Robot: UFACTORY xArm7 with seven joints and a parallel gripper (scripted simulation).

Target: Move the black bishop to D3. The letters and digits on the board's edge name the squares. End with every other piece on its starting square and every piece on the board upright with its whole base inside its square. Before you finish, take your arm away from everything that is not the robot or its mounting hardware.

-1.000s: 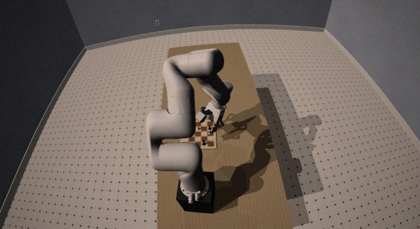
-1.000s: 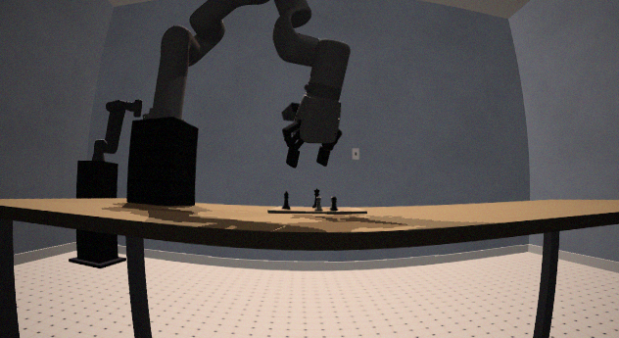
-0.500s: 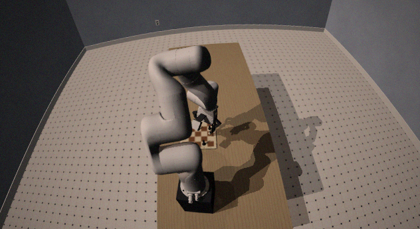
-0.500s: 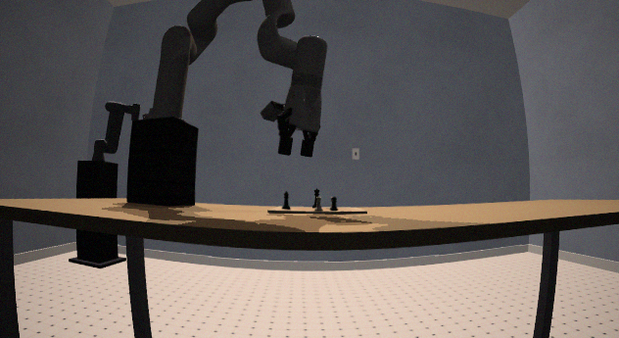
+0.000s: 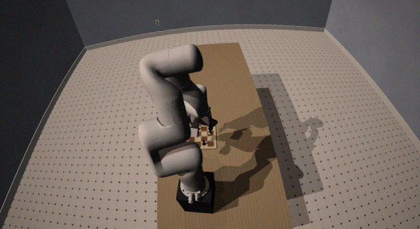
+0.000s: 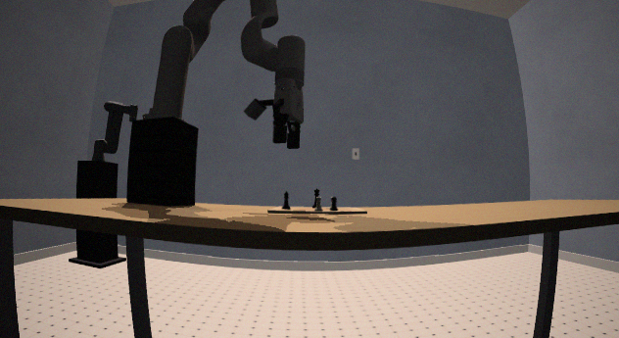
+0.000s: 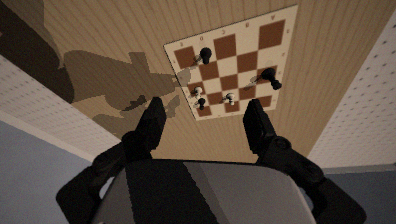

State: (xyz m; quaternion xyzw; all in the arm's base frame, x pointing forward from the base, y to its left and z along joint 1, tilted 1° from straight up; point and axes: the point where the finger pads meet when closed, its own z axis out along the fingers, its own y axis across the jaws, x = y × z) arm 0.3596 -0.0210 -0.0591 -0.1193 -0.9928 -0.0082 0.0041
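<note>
Now: the black bishop 14 cm below my hand. The rest, counted from my hand: black pawn 15 cm below, 11 cm ahead, 3 cm to the right; then chessboard 16 cm below, 8 cm ahead, 4 cm to the left.
</note>
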